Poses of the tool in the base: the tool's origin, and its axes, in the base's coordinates. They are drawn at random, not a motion.
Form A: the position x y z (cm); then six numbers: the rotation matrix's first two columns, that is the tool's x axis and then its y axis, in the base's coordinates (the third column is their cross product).
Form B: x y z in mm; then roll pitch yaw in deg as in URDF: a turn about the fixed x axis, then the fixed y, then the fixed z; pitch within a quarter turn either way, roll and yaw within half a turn. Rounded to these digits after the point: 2 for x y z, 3 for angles.
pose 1, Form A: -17.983 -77.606 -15.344 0.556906 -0.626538 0.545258 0.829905 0.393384 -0.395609
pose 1, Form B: -179.83 -776.06 -153.44 -28.160 -33.042 -48.367
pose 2, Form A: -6.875 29.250 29.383 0.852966 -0.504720 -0.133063 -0.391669 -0.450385 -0.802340
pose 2, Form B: -68.75 292.50 293.83 -125.949 7.647 -30.614
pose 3, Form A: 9.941 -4.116 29.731 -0.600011 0.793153 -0.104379 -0.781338 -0.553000 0.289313
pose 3, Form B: 99.41 -41.16 297.31 16.912 5.991 127.107
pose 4, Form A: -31.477 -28.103 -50.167 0.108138 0.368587 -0.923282 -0.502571 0.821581 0.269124
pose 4, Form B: -314.77 -281.03 -501.67 44.477 67.411 73.649
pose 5, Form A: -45.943 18.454 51.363 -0.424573 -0.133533 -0.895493 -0.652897 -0.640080 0.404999
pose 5, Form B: -459.43 184.54 513.63 65.499 63.572 -162.541
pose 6, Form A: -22.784 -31.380 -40.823 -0.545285 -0.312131 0.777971 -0.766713 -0.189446 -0.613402
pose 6, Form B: -227.84 -313.80 -408.23 -102.502 -51.075 -150.212
